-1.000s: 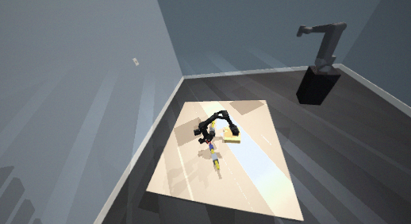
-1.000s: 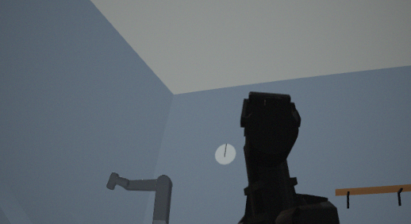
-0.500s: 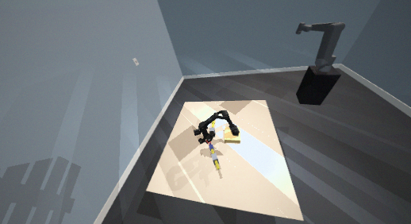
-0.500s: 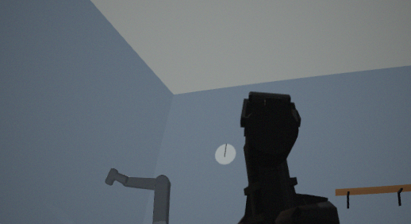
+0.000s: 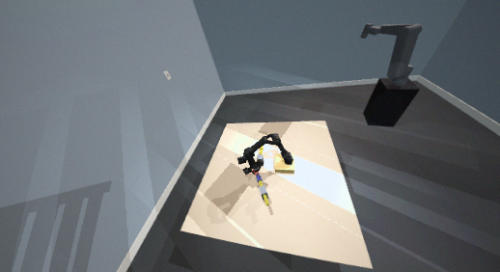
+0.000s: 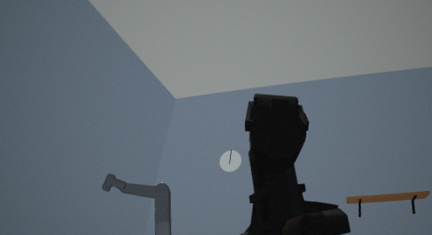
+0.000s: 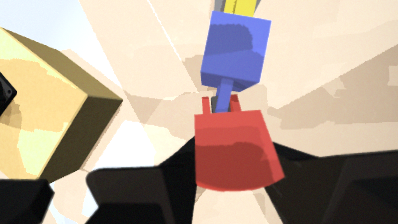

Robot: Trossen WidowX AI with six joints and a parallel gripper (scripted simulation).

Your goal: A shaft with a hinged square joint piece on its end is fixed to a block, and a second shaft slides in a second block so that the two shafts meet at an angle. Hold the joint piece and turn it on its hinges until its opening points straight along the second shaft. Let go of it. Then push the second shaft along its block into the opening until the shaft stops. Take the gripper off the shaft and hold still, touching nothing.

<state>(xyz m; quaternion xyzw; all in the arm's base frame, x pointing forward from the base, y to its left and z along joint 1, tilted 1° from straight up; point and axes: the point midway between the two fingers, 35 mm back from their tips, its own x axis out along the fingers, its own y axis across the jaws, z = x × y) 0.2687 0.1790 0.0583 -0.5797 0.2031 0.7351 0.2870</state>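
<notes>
My gripper tip is now 30 mm below the red joint piece.
</notes>
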